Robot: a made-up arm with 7 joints.
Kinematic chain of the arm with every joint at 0, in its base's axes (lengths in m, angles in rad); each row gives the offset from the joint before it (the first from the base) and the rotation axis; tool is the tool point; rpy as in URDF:
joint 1: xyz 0 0 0 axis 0.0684 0.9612 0.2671
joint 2: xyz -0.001 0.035 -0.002 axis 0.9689 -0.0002 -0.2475
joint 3: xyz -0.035 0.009 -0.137 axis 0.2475 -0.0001 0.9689
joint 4: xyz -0.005 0 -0.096 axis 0.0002 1 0
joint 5: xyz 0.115 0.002 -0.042 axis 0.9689 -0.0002 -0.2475
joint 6: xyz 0.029 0 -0.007 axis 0.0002 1 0
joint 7: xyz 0.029 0 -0.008 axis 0.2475 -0.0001 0.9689
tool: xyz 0 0 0 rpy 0 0.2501 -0.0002
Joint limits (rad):
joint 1: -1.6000..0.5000
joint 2: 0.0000..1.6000
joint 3: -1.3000..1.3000
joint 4: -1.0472..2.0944
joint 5: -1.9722..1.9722
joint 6: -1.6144..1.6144
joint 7: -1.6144..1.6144
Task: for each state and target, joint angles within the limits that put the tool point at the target. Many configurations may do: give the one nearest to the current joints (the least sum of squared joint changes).
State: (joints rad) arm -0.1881 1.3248 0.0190 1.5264 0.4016 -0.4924 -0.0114
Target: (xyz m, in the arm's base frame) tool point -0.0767 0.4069 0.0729
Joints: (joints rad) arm 0.4689 1.6000 -0.2547 2.0944 0.5752 -1.2328 -0.0114
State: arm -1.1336 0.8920 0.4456 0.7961 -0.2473 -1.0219 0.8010
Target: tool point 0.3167 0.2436 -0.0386
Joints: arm -1.0439 0.7241 0.3878 0.7541 -0.2354 -1.0547 0.8010
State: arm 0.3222 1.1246 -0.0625 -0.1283 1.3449 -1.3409 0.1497
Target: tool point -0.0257 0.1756 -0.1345
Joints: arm 0.5000 1.4917 -0.6627 -0.6787 1.2644 -1.5279 0.1497
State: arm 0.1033 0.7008 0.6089 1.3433 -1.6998 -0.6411 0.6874
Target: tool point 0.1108 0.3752 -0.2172
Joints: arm -0.4024 0.8857 0.5786 1.2826 -1.7123 -0.4385 0.6874
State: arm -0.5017 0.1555 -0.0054 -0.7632 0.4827 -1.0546 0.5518
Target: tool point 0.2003 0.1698 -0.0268
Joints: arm -0.5938 0.6378 0.5135 -0.3968 0.4392 -0.9596 0.5518
